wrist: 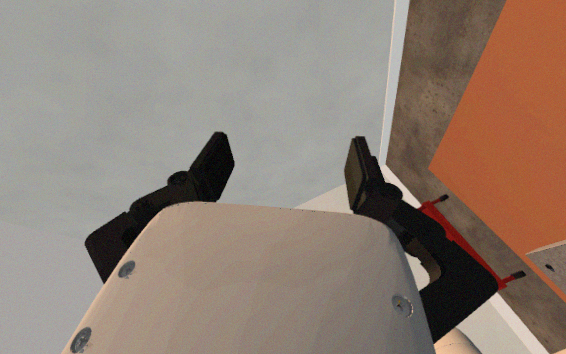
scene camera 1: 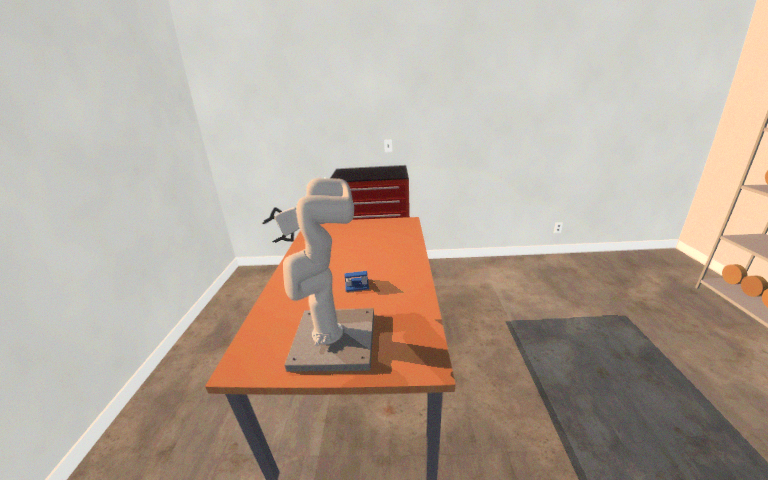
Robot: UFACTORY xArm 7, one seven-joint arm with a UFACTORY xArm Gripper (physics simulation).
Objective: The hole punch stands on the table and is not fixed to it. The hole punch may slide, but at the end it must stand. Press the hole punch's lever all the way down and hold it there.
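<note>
A small blue hole punch with grey parts stands on the orange table, to the right of the arm in the scene view. It is too small there to tell the lever's position exactly. The hole punch does not show in the wrist view. My gripper is open with its black fingers wide apart and empty. It is raised high at the table's left edge, pointing left towards the wall, well away from the hole punch.
The arm's grey base plate is fixed near the table's front end. A red drawer cabinet with a black top stands beyond the table's far end. A dark mat lies on the floor at the right, and a shelf rack stands farther right.
</note>
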